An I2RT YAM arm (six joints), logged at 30 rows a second.
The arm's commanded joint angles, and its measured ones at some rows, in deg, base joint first. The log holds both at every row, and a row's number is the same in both.
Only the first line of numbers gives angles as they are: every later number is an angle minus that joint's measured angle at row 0.
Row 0, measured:
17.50 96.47 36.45 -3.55 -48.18 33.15
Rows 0 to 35, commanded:
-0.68 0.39 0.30 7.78 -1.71 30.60
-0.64 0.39 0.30 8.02 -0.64 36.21
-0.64 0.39 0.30 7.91 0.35 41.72
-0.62 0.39 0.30 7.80 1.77 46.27
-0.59 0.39 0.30 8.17 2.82 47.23
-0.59 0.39 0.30 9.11 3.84 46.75
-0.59 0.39 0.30 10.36 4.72 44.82
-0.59 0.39 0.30 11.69 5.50 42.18
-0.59 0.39 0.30 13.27 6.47 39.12
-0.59 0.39 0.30 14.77 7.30 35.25
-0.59 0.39 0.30 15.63 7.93 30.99
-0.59 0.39 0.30 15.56 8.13 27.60
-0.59 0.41 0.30 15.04 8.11 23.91
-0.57 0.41 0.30 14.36 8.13 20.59
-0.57 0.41 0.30 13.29 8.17 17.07
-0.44 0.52 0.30 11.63 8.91 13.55
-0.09 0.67 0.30 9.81 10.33 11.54
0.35 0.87 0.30 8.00 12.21 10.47
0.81 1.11 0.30 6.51 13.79 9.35
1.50 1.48 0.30 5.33 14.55 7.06
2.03 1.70 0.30 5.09 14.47 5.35
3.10 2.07 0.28 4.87 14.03 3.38
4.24 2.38 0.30 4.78 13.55 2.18
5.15 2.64 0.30 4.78 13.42 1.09
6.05 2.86 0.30 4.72 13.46 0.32
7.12 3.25 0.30 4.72 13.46 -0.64
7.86 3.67 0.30 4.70 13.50 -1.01
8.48 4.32 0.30 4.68 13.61 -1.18
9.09 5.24 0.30 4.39 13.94 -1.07
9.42 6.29 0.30 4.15 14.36 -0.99
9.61 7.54 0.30 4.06 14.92 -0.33
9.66 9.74 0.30 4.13 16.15 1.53
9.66 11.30 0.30 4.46 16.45 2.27
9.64 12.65 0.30 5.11 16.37 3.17
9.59 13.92 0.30 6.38 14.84 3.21
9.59 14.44 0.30 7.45 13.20 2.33
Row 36, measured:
8.96 7.49 4.06 8.85 8.32 1.96
